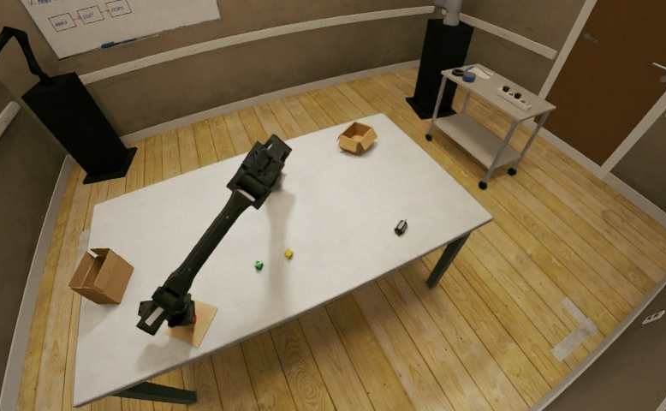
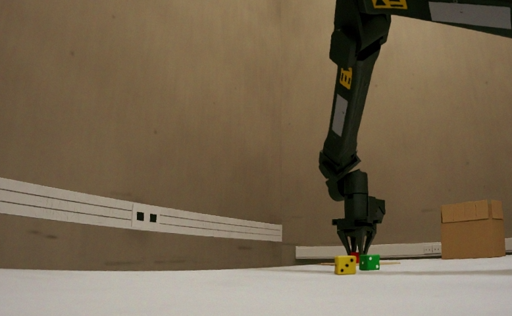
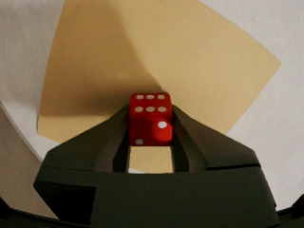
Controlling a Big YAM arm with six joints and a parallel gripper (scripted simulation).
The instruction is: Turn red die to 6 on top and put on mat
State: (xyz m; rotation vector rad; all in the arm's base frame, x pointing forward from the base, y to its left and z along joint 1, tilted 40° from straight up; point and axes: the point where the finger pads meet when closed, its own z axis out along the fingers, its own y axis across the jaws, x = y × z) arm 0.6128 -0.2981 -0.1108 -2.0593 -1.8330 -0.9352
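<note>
My hand is 1 cm to the left of the tan mat and 1 cm above it. The rest, counted from my hand: red die (right at my hand); then green die (16 cm behind, 24 cm to the left); then cardboard box (18 cm behind, 34 cm to the right, 5 cm above).
</note>
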